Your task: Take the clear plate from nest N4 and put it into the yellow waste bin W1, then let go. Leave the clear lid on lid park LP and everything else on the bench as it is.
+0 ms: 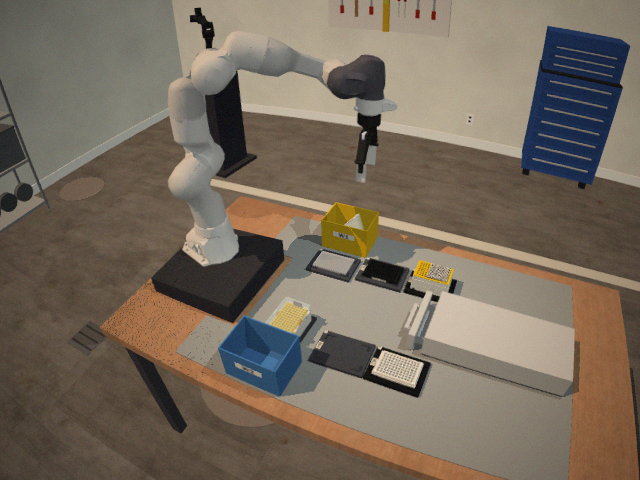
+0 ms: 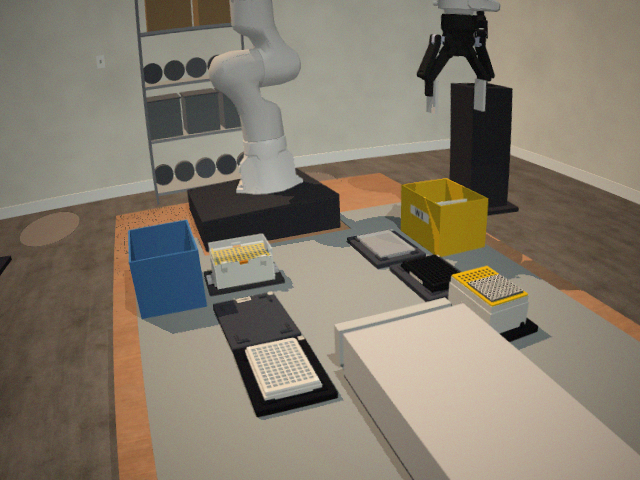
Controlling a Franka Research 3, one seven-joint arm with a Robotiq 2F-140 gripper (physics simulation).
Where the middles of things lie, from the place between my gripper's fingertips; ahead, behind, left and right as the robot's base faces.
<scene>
My hand is 40 mm past the clear lid (image 2: pixel 385 243), 150 mm to the left of it and 300 mm above it. Also, from my hand: tip box (image 2: pixel 501 304) (310 mm ahead, 90 mm to the right, 270 mm below); then black plate (image 2: pixel 431 271) (140 mm ahead, 110 mm to the right, 300 mm below); then white plate (image 2: pixel 281 369) (350 mm ahead, 460 mm to the right, 300 mm below).
</scene>
